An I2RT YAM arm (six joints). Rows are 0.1 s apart.
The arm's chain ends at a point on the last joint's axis. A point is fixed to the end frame.
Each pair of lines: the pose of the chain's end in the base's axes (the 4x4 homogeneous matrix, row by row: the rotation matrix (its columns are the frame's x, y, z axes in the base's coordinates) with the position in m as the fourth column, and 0 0 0 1 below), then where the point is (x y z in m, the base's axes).
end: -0.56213, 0.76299, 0.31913, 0.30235; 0.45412, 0.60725, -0.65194, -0.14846; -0.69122, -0.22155, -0.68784, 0.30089; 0, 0, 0, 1
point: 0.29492 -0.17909 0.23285
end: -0.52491, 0.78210, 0.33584, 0.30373; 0.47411, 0.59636, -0.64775, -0.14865; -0.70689, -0.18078, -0.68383, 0.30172; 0, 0, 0, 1
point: 0.29858 -0.17817 0.23298
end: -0.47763, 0.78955, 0.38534, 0.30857; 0.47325, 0.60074, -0.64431, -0.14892; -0.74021, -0.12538, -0.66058, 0.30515; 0, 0, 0, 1
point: 0.30831 -0.17829 0.23615
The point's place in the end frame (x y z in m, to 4 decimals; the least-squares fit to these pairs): 0.0373 -0.0092 0.0644
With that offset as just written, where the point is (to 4 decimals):
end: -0.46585, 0.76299, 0.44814, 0.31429; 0.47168, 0.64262, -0.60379, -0.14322; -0.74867, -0.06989, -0.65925, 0.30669; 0, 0, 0, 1
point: 0.3188 -0.1704 0.2370
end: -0.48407, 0.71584, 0.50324, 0.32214; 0.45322, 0.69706, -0.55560, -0.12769; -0.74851, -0.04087, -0.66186, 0.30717; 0, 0, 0, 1
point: 0.3299 -0.1530 0.2370
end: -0.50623, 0.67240, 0.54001, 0.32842; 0.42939, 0.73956, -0.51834, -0.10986; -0.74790, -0.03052, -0.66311, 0.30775; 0, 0, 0, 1
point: 0.3381 -0.1340 0.2374
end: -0.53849, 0.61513, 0.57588, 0.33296; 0.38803, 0.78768, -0.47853, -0.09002; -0.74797, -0.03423, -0.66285, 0.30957; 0, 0, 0, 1
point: 0.3443 -0.1136 0.2393
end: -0.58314, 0.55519, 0.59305, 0.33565; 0.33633, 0.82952, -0.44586, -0.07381; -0.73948, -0.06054, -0.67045, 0.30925; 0, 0, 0, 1
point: 0.3470 -0.0976 0.2390
